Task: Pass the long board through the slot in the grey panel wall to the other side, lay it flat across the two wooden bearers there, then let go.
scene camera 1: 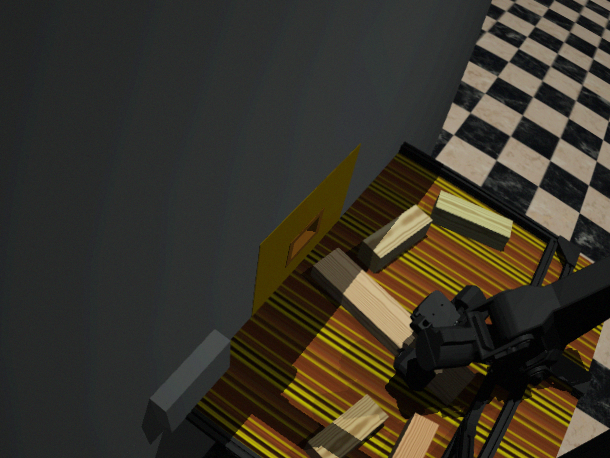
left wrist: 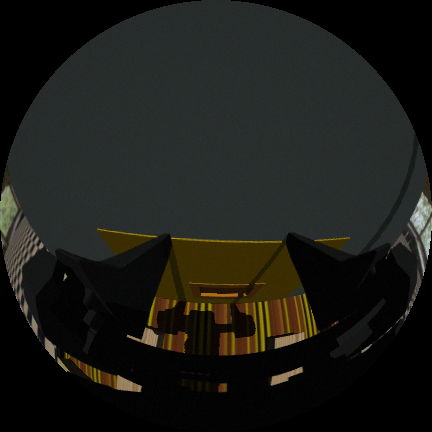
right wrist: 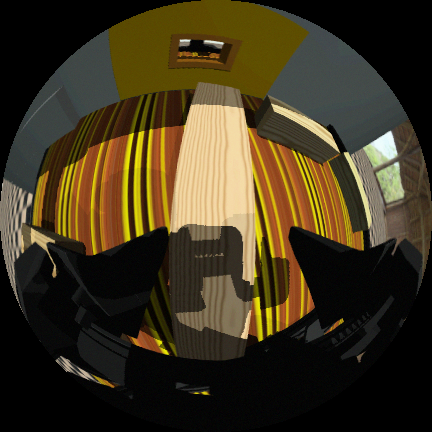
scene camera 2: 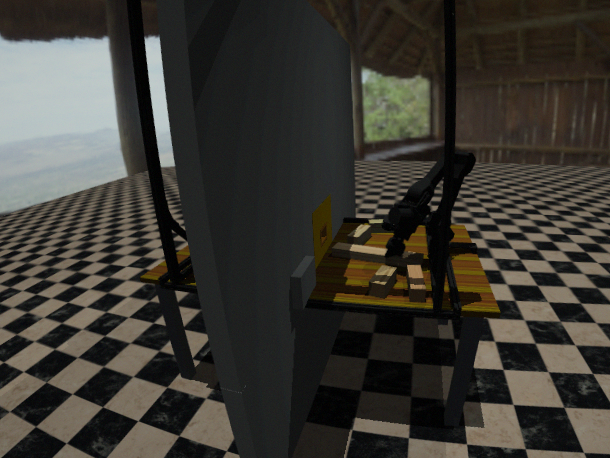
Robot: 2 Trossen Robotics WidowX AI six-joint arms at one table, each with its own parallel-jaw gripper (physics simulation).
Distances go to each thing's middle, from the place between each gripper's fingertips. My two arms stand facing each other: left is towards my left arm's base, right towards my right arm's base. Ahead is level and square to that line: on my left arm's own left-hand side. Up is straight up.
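Labels:
You'd find the grey block (scene camera 1: 180,393) 280 mm to the left of my right hand, 300 mm behind it and 10 mm above it.
From my left hand, the grey block is 2 cm to the right, 32 cm behind and 16 cm below.

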